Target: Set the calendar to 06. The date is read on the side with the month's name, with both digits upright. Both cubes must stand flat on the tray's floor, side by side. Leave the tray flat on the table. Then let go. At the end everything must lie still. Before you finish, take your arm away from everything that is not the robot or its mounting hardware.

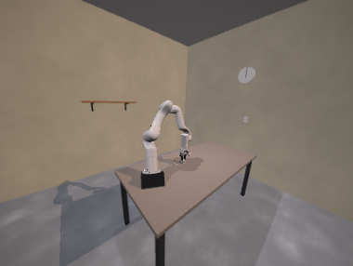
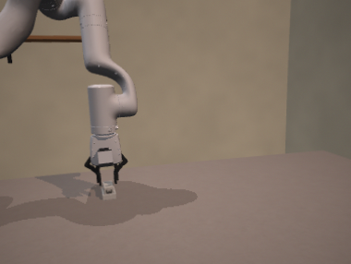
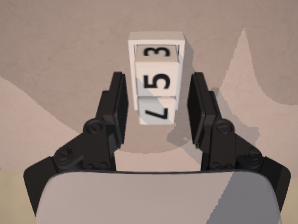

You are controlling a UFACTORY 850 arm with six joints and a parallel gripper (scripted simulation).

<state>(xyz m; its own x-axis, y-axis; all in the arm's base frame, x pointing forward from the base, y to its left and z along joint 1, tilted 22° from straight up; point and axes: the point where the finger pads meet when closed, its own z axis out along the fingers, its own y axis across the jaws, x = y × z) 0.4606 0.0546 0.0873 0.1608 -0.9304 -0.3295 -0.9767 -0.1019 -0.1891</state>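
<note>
Right now the white number cube is 4 cm below my hand. The rest, counted from my hand: white calendar tray: 2 cm to the left, 6 cm below.
</note>
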